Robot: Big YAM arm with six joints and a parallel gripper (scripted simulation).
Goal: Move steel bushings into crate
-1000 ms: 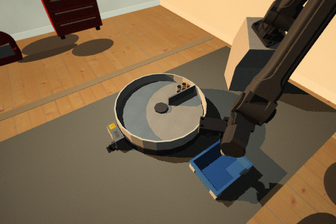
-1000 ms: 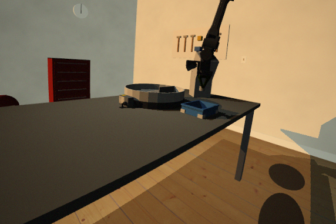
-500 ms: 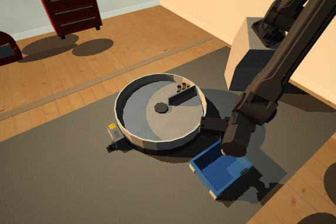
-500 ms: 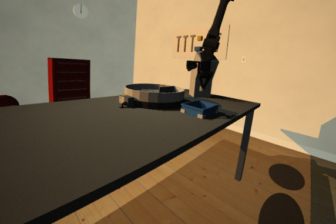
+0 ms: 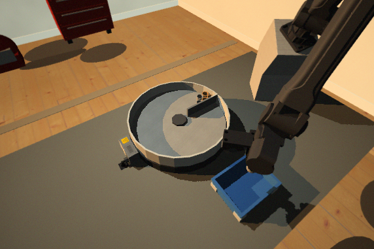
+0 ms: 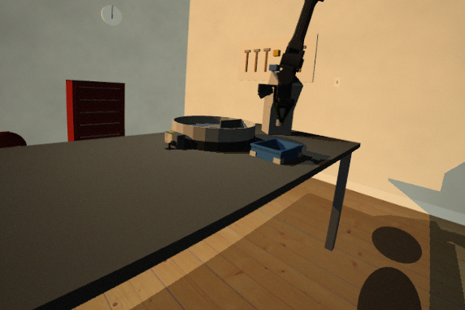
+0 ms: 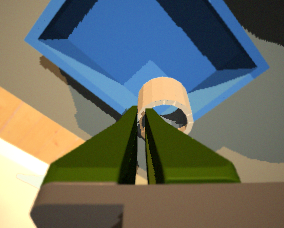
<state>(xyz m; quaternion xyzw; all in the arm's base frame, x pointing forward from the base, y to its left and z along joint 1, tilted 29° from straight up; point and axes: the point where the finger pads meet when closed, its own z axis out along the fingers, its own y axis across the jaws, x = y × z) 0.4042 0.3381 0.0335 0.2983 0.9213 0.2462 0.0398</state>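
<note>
My hand is 10 mm past the blue crate, 10 mm to the left of it and 130 mm above it. Round my hand: round turntable 110 mm ahead, 350 mm to the right, 100 mm below.
</note>
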